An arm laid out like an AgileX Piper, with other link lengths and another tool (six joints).
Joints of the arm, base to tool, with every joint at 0 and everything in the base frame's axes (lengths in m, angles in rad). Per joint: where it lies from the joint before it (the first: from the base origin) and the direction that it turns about. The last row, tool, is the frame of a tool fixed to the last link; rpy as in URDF.
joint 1: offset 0 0 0.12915 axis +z
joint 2: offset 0 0 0 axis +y
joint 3: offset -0.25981 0 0.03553 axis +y
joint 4: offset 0.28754 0 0.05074 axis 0.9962 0 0.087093
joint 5: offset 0 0 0 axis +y
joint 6: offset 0.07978 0 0.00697 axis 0.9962 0 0.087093
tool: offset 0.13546 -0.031 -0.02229 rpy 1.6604 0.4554 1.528
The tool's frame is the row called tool.
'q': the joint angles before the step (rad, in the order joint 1, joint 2, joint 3, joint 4, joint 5, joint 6). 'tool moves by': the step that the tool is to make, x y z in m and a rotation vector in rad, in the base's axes. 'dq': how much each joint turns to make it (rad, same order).
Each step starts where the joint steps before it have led.
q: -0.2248 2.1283 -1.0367 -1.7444 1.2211 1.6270
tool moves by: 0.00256 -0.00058 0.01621 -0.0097 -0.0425 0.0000
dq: 0.0000 -0.0435 -0.0001 0.0000 0.0000 0.0000
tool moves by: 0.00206 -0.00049 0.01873 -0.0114 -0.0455 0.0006
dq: 0.0000 -0.0497 0.0001 -0.0001 -0.0001 -0.0029
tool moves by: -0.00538 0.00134 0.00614 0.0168 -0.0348 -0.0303
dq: 0.0000 -0.0303 0.0000 0.0388 0.0001 -0.0001
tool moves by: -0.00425 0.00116 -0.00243 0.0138 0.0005 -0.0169
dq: 0.0000 -0.0032 0.0030 0.0229 0.0000 -0.0040
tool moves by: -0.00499 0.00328 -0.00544 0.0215 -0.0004 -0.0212
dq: 0.0044 0.0000 0.0043 0.0332 0.0000 0.0000
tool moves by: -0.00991 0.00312 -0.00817 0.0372 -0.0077 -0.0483
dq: -0.0018 0.0001 0.0005 0.0601 0.0000 -0.0001
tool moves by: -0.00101 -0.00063 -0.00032 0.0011 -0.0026 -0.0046
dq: -0.0026 -0.0001 0.0000 0.0017 0.0000 0.0024
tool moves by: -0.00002 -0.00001 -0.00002 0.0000 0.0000 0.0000
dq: 0.0000 0.0000 0.0001 -0.0001 0.0000 0.0001
